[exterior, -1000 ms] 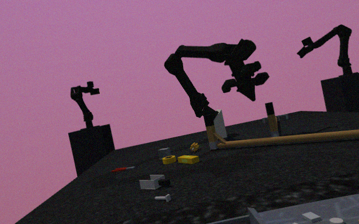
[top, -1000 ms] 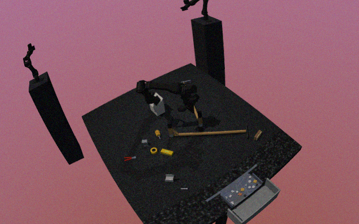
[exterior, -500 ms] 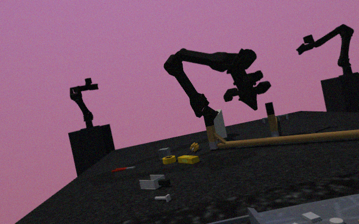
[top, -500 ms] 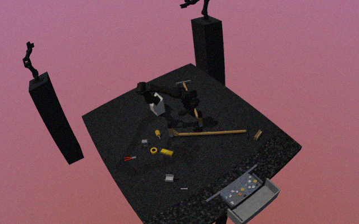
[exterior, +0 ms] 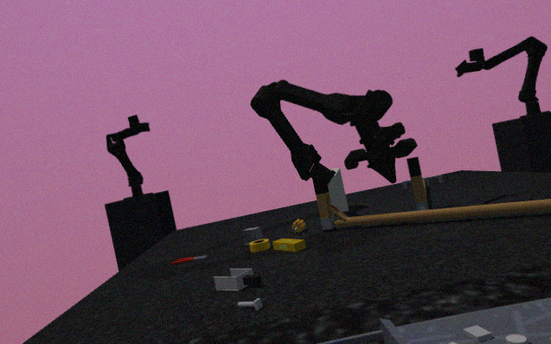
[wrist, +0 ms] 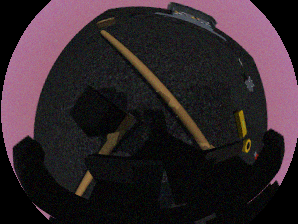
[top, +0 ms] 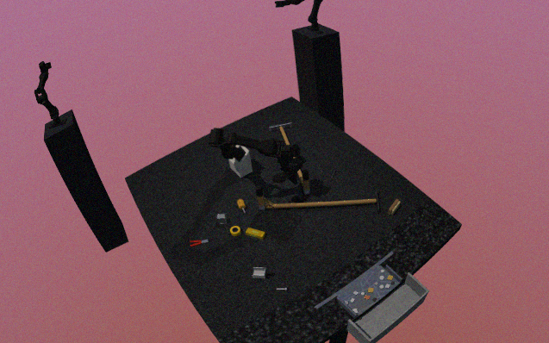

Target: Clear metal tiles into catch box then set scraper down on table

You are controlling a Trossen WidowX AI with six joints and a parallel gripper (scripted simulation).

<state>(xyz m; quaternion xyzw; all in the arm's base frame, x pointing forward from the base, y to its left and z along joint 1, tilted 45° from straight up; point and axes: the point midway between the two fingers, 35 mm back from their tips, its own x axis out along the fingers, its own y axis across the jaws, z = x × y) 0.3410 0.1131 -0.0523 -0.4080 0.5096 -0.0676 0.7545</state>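
The long scraper lies 12 cm ahead of my gripper tip, 6 cm to the left of it and 3 cm below it. The rest, counted from my gripper tip: yellow tape ring 36 cm to the right, 8 cm below, 2 cm ahead; then yellow block 29 cm to the right, 9 cm ahead, 8 cm below; then yellow-handled screwdriver 26 cm to the right, 10 cm behind, 8 cm below.
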